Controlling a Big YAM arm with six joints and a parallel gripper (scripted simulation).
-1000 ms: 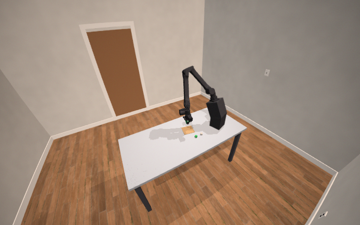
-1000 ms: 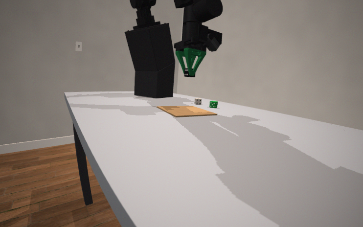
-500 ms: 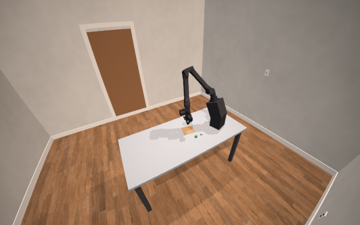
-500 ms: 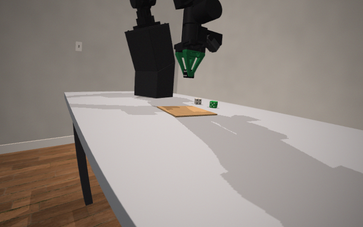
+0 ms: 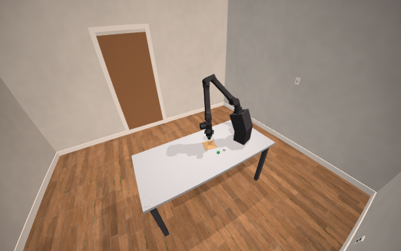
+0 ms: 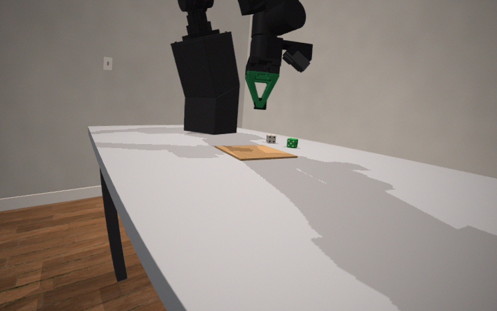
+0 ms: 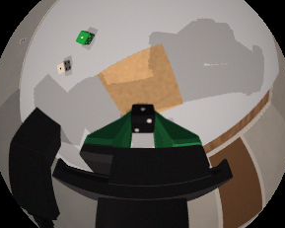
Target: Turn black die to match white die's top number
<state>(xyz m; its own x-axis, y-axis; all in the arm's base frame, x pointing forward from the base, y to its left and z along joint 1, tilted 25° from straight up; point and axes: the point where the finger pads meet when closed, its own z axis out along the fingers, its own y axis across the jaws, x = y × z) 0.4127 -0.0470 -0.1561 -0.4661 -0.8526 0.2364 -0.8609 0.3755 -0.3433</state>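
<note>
Now: hand 11 cm above the tan mat. Round my hand: black die right at my hand; then green die 16 cm to the left, 10 cm below, 4 cm behind; then white die 14 cm to the left, 12 cm behind, 10 cm below.
</note>
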